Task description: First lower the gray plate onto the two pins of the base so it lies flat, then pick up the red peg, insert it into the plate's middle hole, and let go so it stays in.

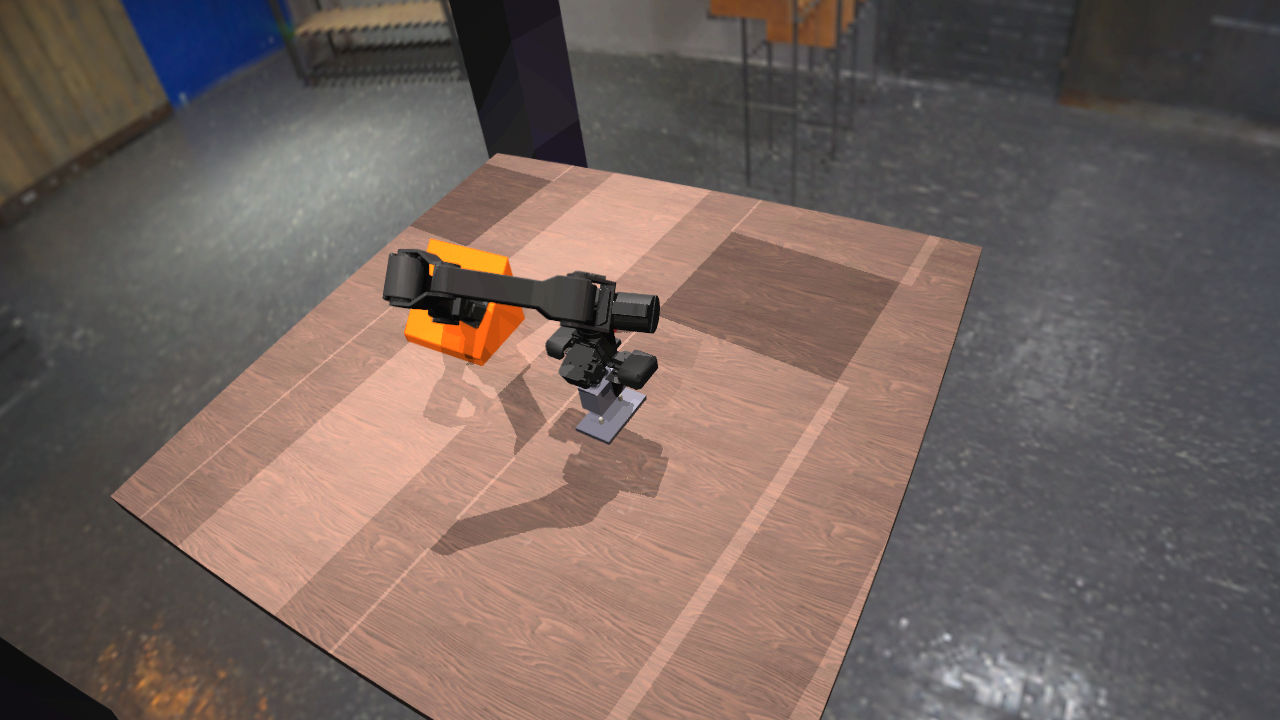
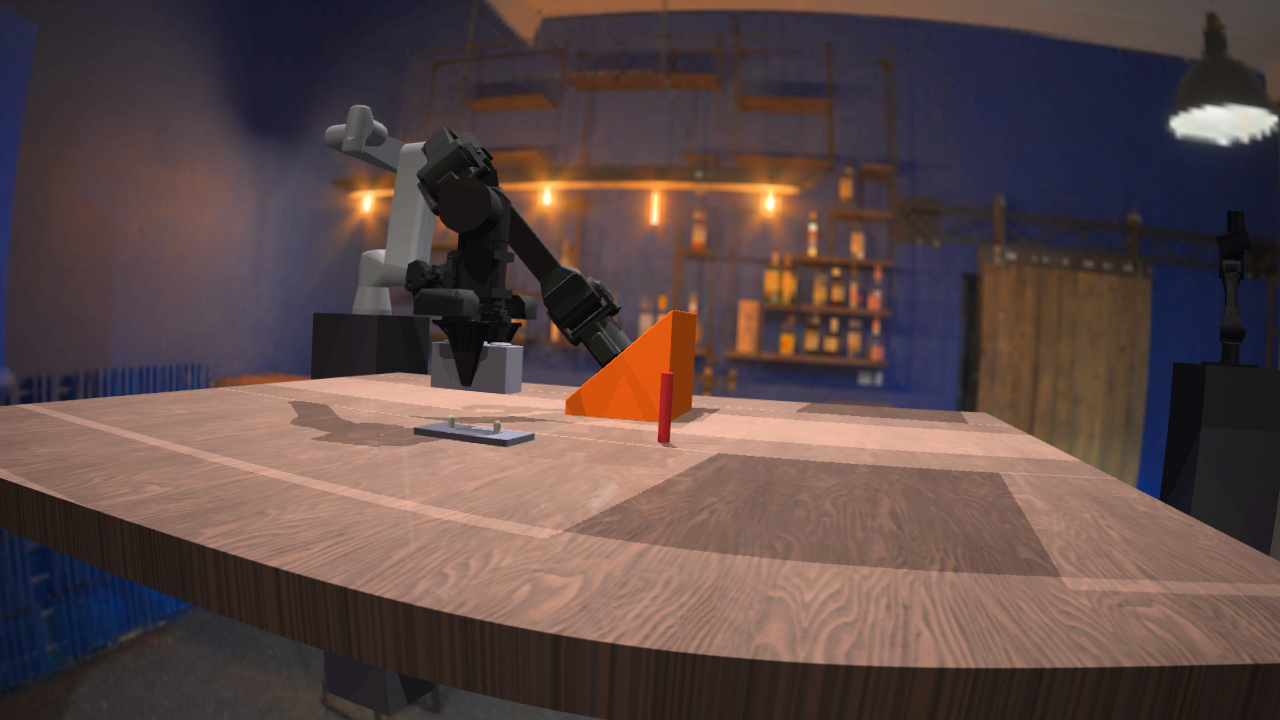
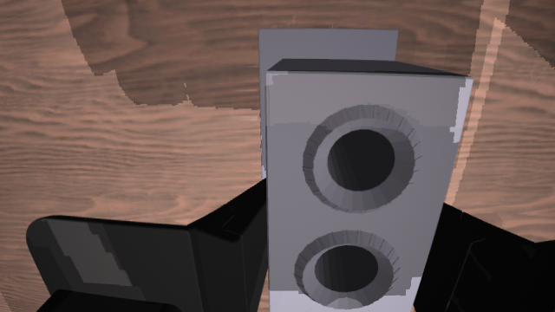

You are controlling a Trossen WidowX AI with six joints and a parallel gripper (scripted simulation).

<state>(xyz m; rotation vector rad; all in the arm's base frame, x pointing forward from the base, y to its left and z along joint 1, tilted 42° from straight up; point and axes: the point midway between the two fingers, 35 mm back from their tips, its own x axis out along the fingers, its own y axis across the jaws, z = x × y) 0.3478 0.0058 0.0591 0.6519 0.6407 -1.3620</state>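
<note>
My gripper tip is 50 mm above the base. The rest, counted from my gripper tip: gray plate: 30 mm above; then red peg: 130 mm behind, 180 mm to the left, 20 mm below.
</note>
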